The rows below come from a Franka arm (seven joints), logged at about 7 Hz.
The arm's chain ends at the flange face. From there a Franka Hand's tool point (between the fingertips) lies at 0.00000 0.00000 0.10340 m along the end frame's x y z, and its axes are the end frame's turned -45 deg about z.
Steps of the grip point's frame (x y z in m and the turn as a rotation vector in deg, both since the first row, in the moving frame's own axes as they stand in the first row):
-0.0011, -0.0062, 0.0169, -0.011, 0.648, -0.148
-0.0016, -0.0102, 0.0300, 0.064, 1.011, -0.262
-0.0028, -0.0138, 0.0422, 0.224, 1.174, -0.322
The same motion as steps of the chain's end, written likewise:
-0.0060, -0.0028, 0.0169, 0.450, 0.466, -0.148
-0.0095, -0.0047, 0.0300, 0.760, 0.670, -0.262
-0.0129, -0.0060, 0.0422, 0.989, 0.672, -0.322

